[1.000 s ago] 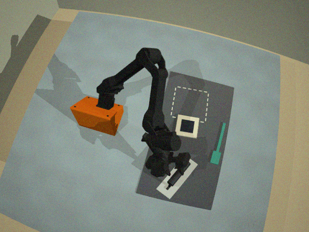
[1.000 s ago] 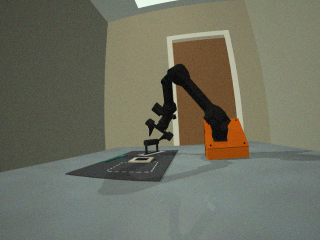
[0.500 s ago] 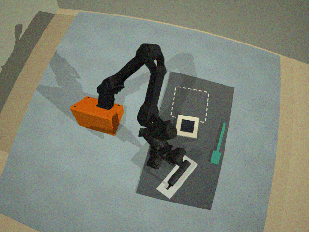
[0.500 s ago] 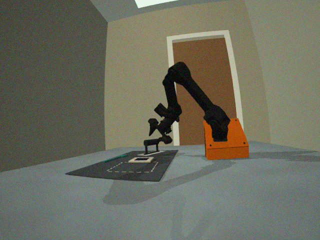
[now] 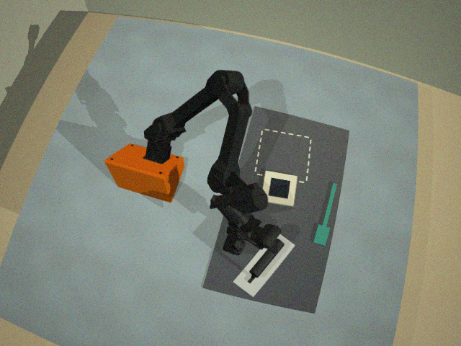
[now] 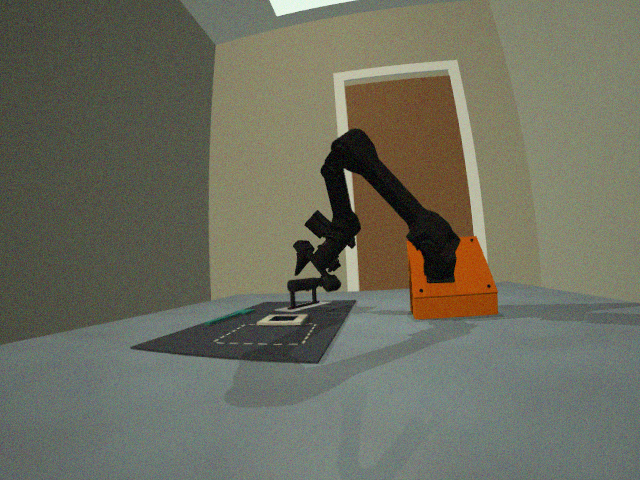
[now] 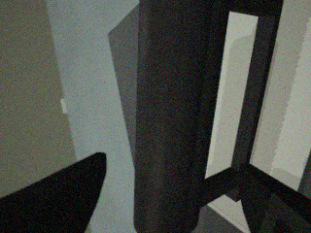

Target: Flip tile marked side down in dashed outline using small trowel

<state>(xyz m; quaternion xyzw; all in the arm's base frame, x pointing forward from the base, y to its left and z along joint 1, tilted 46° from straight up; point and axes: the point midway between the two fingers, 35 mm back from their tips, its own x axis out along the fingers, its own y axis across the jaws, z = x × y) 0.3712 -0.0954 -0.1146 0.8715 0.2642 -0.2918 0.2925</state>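
Right now the trowel is 40 mm below my gripper tip and 10 mm ahead of it. Round my gripper tip: tile: 220 mm to the left, 70 mm below, 30 mm behind; then teal tool: 170 mm to the left, 140 mm ahead, 70 mm below; then dark mat: 180 mm to the left, 100 mm below.
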